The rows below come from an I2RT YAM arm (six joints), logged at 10 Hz.
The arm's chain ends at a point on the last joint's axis. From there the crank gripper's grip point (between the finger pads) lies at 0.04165 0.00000 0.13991 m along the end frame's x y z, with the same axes.
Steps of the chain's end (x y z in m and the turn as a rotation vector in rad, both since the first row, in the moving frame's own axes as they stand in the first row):
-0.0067, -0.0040, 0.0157, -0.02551, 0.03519, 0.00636
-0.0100, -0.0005, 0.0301, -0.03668, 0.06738, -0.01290
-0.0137, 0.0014, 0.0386, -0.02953, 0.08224, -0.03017
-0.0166, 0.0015, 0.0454, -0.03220, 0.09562, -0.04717
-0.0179, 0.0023, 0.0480, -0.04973, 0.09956, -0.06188
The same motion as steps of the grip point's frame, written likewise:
-0.0018, -0.0002, 0.0141, -0.02551, 0.03519, 0.00636
-0.0006, 0.0040, 0.0269, -0.03668, 0.06738, -0.01290
-0.0023, 0.0040, 0.0347, -0.02953, 0.08224, -0.03017
-0.0034, 0.0037, 0.0407, -0.03220, 0.09562, -0.04717
-0.0041, 0.0061, 0.0431, -0.04973, 0.09956, -0.06188

